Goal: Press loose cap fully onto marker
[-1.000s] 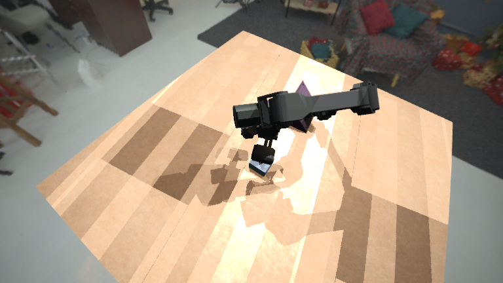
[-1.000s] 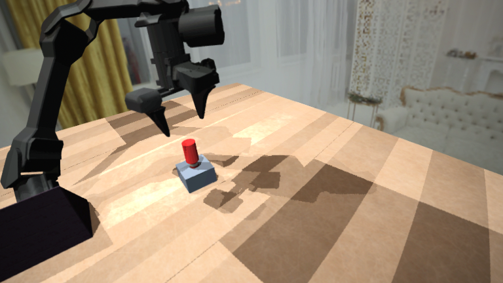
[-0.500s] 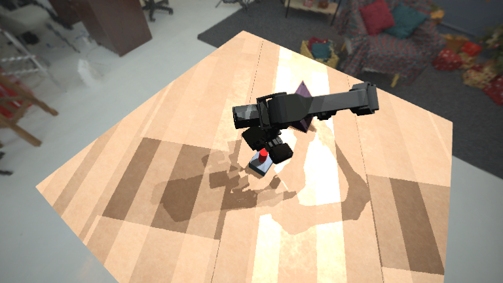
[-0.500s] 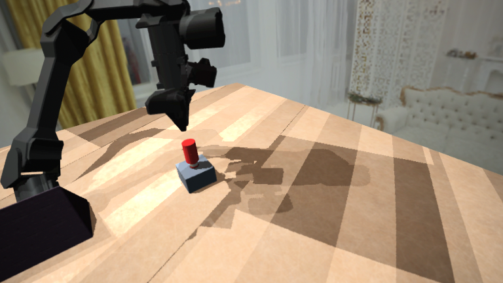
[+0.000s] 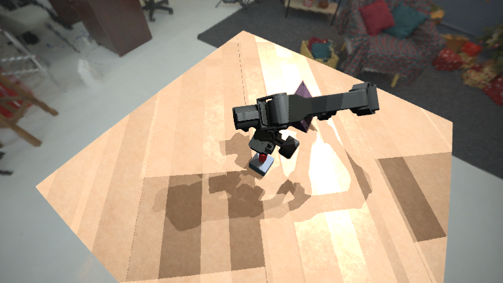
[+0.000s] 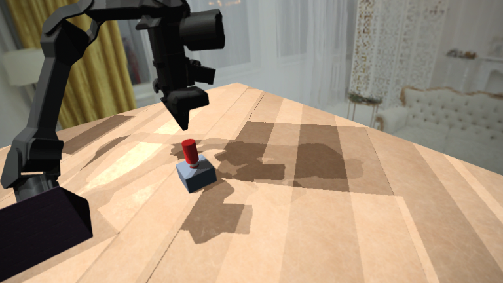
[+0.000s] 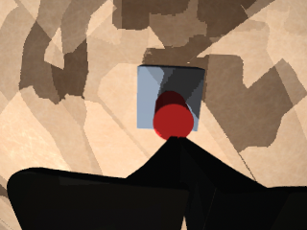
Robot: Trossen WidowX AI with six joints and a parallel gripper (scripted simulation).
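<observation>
Now: gripper tip 50 mm above the red cap. Also, from my gripper tip: red marker (60 mm below).
</observation>
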